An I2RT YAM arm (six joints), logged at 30 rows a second.
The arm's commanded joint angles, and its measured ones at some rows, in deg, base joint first. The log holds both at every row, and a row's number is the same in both.
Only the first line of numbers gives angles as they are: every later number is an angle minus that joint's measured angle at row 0.
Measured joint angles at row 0: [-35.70 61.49 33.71 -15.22 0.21 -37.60]
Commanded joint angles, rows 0 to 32: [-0.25 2.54 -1.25 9.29 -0.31 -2.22]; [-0.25 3.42 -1.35 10.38 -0.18 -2.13]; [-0.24 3.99 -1.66 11.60 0.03 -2.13]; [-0.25 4.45 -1.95 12.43 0.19 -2.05]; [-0.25 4.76 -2.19 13.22 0.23 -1.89]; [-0.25 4.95 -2.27 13.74 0.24 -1.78]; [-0.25 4.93 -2.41 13.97 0.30 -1.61]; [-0.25 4.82 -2.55 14.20 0.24 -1.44]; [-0.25 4.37 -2.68 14.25 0.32 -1.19]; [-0.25 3.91 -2.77 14.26 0.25 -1.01]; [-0.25 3.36 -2.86 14.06 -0.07 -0.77]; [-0.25 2.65 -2.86 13.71 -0.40 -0.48]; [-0.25 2.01 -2.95 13.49 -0.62 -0.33]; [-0.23 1.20 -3.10 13.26 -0.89 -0.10]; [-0.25 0.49 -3.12 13.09 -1.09 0.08]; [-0.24 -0.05 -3.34 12.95 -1.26 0.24]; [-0.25 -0.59 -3.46 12.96 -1.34 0.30]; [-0.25 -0.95 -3.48 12.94 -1.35 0.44]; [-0.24 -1.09 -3.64 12.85 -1.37 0.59]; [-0.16 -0.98 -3.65 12.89 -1.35 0.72]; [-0.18 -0.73 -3.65 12.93 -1.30 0.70]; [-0.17 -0.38 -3.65 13.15 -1.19 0.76]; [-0.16 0.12 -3.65 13.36 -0.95 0.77]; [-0.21 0.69 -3.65 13.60 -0.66 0.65]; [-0.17 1.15 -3.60 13.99 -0.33 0.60]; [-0.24 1.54 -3.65 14.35 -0.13 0.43]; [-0.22 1.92 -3.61 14.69 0.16 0.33]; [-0.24 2.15 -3.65 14.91 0.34 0.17]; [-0.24 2.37 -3.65 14.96 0.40 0.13]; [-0.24 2.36 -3.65 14.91 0.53 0.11]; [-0.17 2.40 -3.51 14.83 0.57 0.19]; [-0.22 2.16 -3.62 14.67 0.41 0.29]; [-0.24 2.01 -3.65 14.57 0.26 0.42]
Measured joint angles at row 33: [0.00 2.15 -2.99 13.37 0.13 0.08]
